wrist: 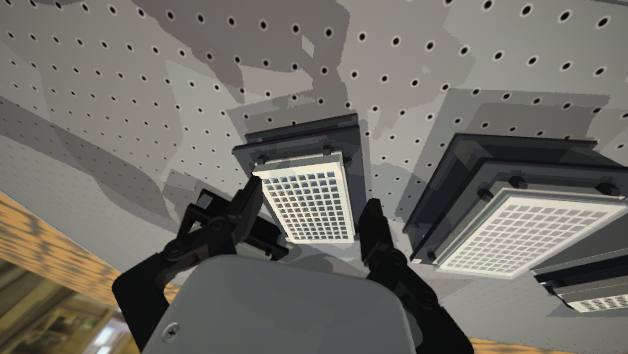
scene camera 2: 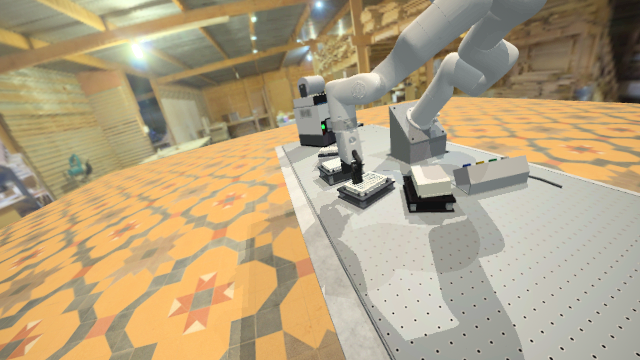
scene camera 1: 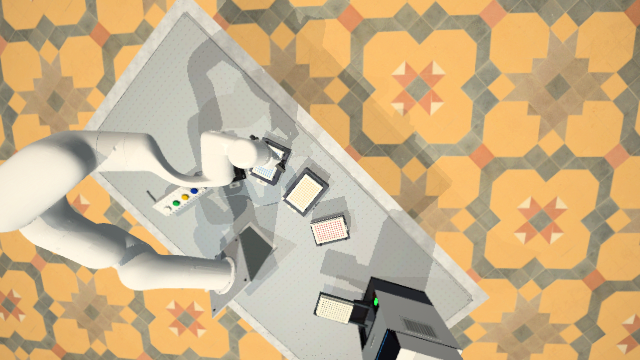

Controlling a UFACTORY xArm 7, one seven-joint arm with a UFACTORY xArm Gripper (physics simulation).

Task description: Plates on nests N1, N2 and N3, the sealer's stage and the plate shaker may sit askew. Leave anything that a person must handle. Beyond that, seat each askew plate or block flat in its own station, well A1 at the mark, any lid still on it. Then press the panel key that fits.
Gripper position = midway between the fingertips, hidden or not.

My gripper (scene camera 2: pixel 352 177) is open, holding nothing. Also in view: a blue-tinted plate (wrist: pixel 309 194). I also see an orange-tinted plate (wrist: pixel 498 186) and a cream plate (scene camera 1: pixel 328 307).
My gripper shows as well in the wrist view (wrist: pixel 313 199). The wrist view does not show the cream plate: it is out of frame.
